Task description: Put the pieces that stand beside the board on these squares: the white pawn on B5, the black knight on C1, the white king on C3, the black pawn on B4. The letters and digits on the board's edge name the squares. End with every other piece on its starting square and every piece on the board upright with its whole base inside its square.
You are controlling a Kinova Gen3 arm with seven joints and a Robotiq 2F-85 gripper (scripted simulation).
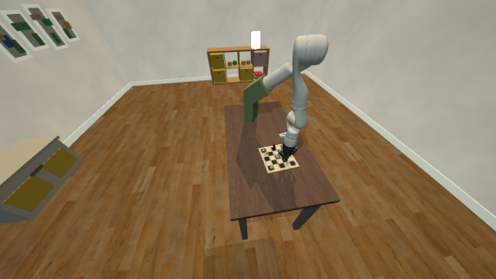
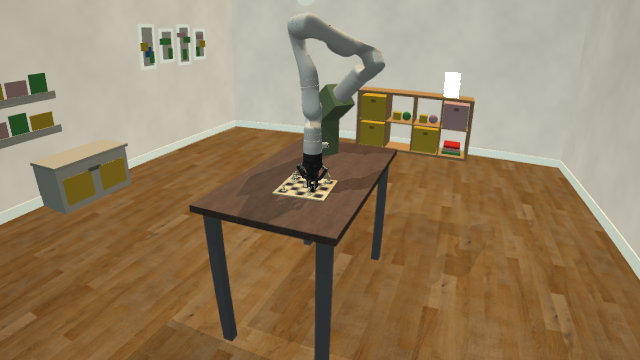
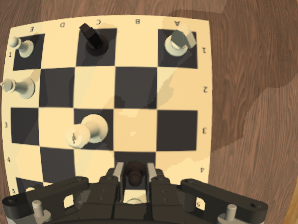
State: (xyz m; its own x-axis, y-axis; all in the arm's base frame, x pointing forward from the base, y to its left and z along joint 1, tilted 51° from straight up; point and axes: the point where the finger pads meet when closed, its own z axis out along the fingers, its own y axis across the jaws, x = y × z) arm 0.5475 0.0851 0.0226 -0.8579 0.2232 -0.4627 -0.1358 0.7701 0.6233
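Right now the black pawn is 10 mm below my hand. The rest, counted from my hand: black knight: 110 mm behind, 60 mm to the right, 10 mm below; then chessboard: 40 mm to the right, 30 mm below, 30 mm behind; then white king: 40 mm to the right, 30 mm behind.
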